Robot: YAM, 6 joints.
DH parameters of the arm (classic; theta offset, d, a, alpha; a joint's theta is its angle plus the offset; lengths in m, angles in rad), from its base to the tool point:
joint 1: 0 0.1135 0.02 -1.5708
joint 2: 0 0 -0.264 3.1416
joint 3: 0.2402 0 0.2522 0
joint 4: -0.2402 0 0.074 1.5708
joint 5: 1.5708 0 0 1.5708
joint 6: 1.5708 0.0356 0 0
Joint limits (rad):
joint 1: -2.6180..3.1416
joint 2: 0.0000..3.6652
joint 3: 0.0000..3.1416
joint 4: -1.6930..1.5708
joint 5: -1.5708..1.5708
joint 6: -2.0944..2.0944
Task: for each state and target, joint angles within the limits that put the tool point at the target. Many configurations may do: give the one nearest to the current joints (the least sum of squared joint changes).
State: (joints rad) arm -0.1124 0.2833 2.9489 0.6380 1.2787 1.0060
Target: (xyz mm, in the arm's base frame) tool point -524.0 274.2 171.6
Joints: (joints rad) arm -0.5257 0.1228 2.9037 0.4071 0.8091 1.0060
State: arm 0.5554 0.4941 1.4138 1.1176 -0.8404 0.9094
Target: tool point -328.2 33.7 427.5
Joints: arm -0.0164 0.0420 1.3882 1.2360 -0.9188 0.9094
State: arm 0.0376 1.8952 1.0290 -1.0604 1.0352 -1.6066
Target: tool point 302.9 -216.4 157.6
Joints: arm -0.5369 2.0289 1.3753 -0.8816 1.0587 -1.6066
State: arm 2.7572 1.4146 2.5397 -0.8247 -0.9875 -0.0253
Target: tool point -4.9 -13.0 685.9
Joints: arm 2.7652 1.2700 2.6934 -0.7191 -0.4008 -0.0253
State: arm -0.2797 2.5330 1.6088 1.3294 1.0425 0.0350
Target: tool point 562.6 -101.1 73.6
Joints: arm -0.1289 2.8325 1.9812 1.1092 0.9024 0.0350
